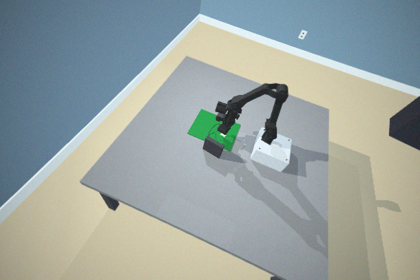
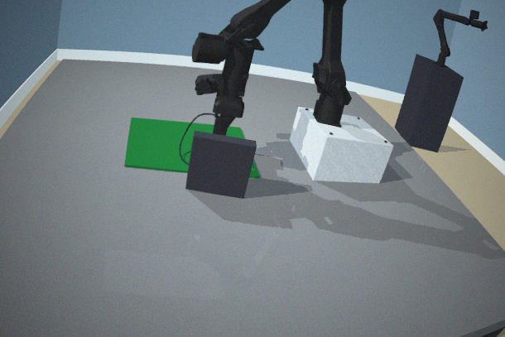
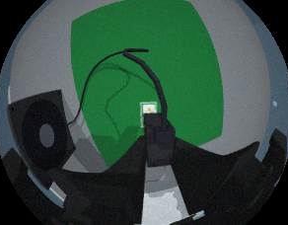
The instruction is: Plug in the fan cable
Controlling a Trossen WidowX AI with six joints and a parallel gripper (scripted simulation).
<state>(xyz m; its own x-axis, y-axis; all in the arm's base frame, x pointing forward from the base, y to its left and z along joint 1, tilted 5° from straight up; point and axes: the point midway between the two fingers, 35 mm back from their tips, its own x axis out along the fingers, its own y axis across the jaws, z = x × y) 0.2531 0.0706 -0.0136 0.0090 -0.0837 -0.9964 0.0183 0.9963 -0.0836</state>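
Right now my gripper tip is 60 mm above the white four-pin header. Also, from my gripper tip: green board: 80 mm below, 80 mm ahead, 10 mm to the right; dark plug: 10 mm ahead, 10 mm above; dark square fan: 150 mm to the left.
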